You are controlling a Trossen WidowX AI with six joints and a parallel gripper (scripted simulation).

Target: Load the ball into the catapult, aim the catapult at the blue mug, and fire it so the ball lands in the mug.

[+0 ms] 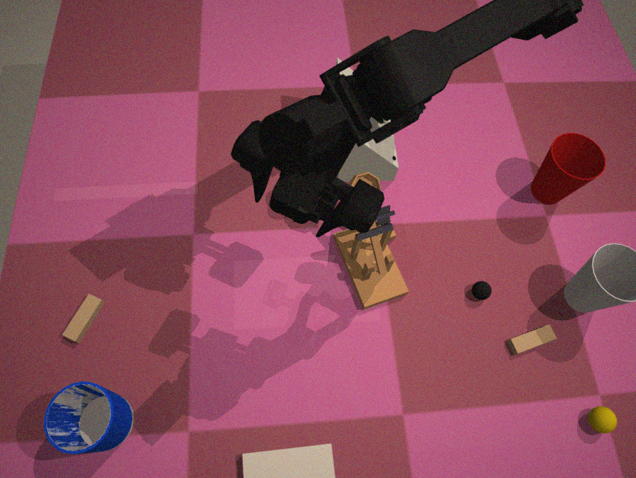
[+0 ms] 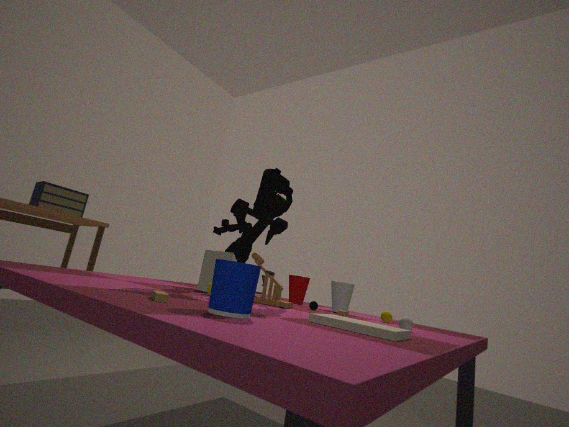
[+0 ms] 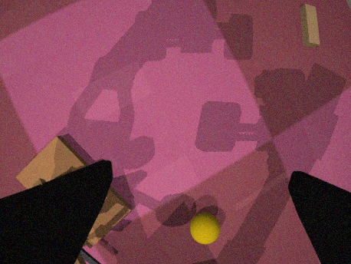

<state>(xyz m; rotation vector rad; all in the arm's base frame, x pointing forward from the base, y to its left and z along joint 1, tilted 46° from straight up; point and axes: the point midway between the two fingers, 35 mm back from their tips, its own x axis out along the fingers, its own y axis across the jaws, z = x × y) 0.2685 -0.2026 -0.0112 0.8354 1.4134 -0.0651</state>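
Now: the wooden catapult 40 mm behind my gripper tip, 140 mm to the left of it and 120 mm below it. Also, from my gripper tip: yellow ball 130 mm behind, 170 mm below; blue mug 230 mm ahead, 290 mm to the right, 170 mm below; black ball 60 mm ahead, 320 mm to the left, 180 mm below.
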